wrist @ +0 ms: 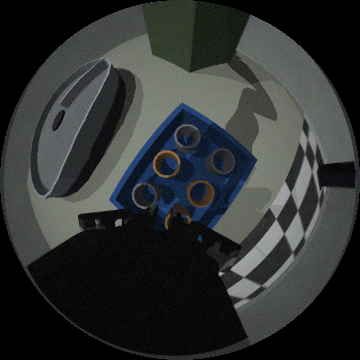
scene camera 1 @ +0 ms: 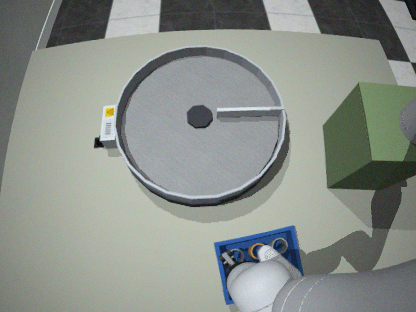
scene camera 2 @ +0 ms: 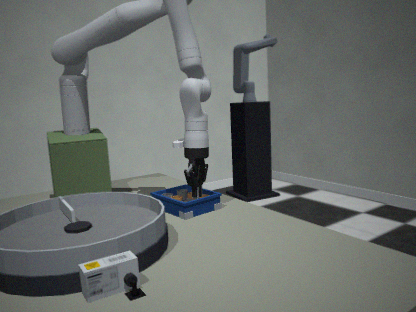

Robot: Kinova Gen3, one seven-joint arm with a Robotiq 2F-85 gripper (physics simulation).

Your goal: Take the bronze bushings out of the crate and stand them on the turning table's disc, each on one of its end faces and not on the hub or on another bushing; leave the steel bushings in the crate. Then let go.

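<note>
The blue crate holds three bronze bushings and three steel bushings. My gripper points down into the crate. Its fingers stand a narrow gap apart, with nothing held. In the wrist view, one fingertip overlaps the nearest bronze bushing; its exact contact is unclear. The turning table's disc carries no bushings around its dark hub.
A raised rim surrounds the disc, and a divider runs from near the hub to it. A white box stands beside the turning table. The green arm base stands on the table.
</note>
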